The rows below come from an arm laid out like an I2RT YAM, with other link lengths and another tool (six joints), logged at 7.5 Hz.
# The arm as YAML. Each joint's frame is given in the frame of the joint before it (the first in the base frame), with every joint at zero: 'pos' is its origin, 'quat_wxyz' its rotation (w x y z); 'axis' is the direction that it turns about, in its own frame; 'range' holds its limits. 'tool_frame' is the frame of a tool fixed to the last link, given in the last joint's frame.
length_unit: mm
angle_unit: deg
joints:
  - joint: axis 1
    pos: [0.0, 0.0, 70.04]
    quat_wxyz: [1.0, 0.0, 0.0, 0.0]
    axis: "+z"
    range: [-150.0, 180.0]
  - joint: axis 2
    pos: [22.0, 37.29, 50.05]
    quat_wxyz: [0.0, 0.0, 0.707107, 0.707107]
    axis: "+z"
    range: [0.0, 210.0]
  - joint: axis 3
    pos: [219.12, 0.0, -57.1]
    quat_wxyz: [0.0, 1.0, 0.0, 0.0]
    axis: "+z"
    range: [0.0, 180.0]
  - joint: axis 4
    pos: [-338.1, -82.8, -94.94]
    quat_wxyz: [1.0, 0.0, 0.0, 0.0]
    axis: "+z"
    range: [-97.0, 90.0]
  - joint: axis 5
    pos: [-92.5, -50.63, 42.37]
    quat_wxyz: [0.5, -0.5, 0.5, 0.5]
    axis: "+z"
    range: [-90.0, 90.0]
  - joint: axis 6
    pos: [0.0, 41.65, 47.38]
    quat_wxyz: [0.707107, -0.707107, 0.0, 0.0]
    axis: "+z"
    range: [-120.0, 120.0]
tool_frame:
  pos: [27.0, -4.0, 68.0]
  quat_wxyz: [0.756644, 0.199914, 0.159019, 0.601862]
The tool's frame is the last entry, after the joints.
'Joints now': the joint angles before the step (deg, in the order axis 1, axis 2, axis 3, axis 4, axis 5, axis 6). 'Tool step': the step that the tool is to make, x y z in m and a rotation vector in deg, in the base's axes. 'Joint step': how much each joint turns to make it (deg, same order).
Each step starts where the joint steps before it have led.
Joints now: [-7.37, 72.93, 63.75, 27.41, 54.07, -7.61]
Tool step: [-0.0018, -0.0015, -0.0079, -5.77, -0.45, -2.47]
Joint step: [-0.08, 2.07, -3.41, 15.16, -0.02, -10.48]
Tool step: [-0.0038, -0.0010, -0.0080, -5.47, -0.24, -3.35]
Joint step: [0.00, 3.28, -2.02, 15.00, -0.11, -10.80]
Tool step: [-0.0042, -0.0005, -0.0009, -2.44, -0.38, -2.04]
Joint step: [-0.01, 1.60, -0.40, 6.99, 0.03, -5.31]
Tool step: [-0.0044, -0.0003, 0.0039, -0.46, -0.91, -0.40]
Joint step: [-0.09, -0.37, -0.26, 1.48, -0.01, -0.78]
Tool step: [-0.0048, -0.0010, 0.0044, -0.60, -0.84, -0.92]
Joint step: [-0.13, -0.07, -0.01, 2.11, 0.21, -1.54]
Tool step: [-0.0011, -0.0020, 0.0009, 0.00, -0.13, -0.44]
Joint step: [-0.23, 0.02, 0.09, 0.25, 0.15, -0.23]
